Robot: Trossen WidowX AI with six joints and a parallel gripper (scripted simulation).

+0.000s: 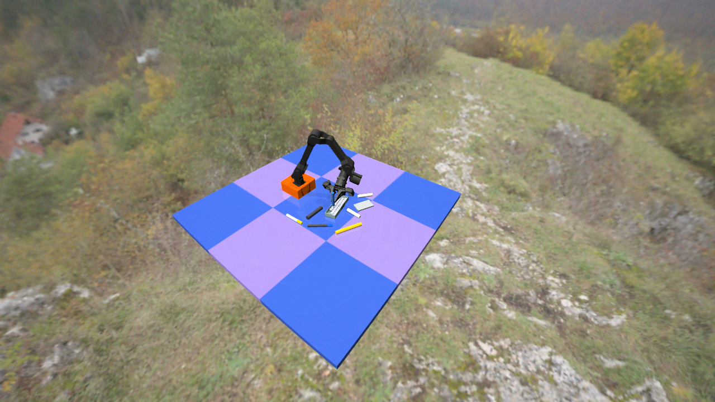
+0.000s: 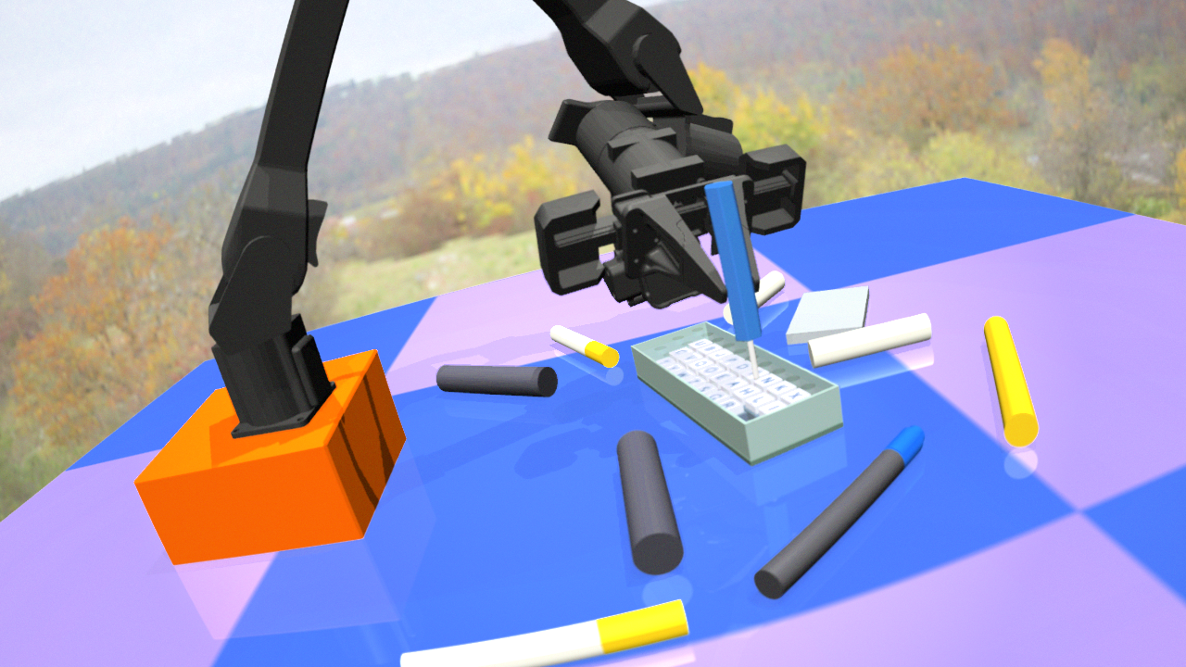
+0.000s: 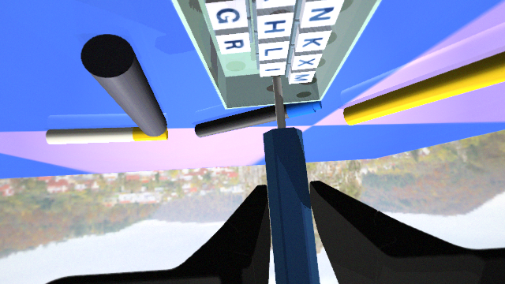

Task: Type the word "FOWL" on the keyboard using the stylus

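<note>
Now: gripper tip 2 cm past the keyboard end wall, 5 cm to the right of it and 7 cm above it. From my gripper tip the other things lie so: yellow stick: 16 cm ahead, 4 cm to the right, 7 cm below; then blue stylus: 1 cm below; then stylus tip: 5 cm below.
</note>
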